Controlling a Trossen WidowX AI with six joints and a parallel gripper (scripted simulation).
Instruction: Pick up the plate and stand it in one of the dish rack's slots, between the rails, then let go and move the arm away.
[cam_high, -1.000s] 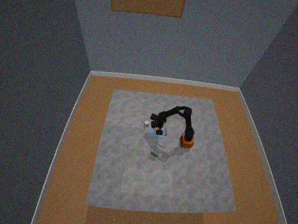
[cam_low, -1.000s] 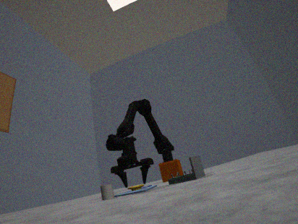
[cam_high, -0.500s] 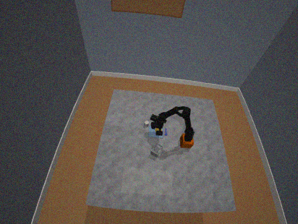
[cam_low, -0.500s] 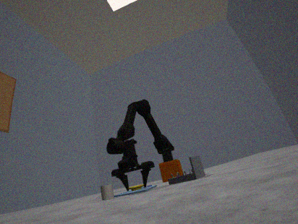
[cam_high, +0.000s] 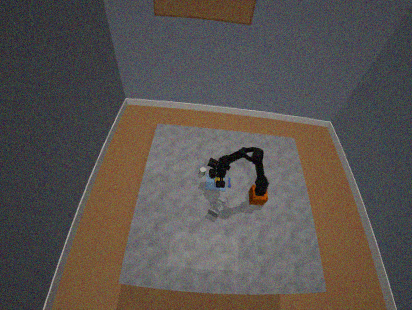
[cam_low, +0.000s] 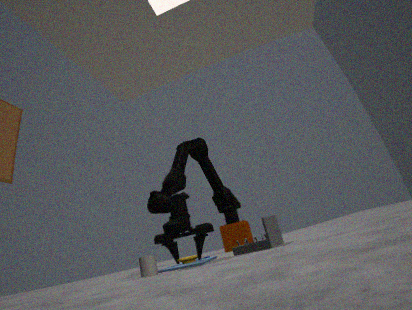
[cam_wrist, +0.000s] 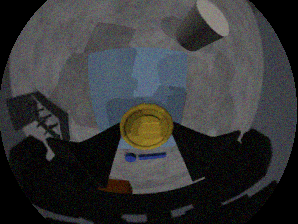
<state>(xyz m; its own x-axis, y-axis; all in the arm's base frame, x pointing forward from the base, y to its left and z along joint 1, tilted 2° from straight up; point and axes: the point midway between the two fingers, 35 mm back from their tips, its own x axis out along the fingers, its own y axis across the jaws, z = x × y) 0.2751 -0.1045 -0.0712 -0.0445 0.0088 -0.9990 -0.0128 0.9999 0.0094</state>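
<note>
Right now the grey dish rack is 220 mm to the left of my gripper tip, 20 mm above it and 10 mm ahead of it. Also, from my gripper tip: blue utensil (80 mm behind, 10 mm to the left); then yellow plate (10 mm above).
</note>
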